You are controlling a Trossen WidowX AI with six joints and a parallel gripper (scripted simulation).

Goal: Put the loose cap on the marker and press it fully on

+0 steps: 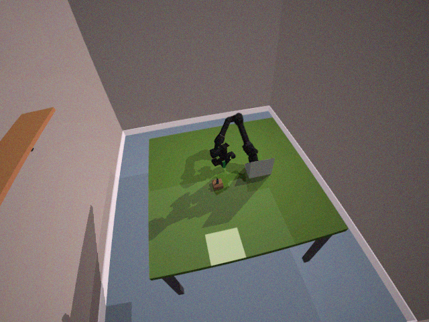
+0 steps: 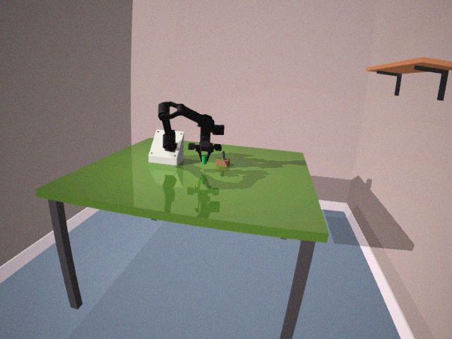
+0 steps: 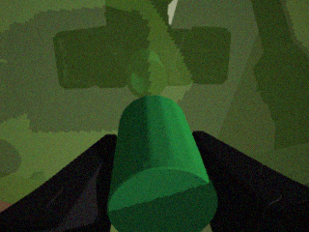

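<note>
The brown holder block is 15 cm to the left of my gripper tip, 7 cm ahead of it and 3 cm below it. Round my gripper tip: green cap (1 cm above).
</note>
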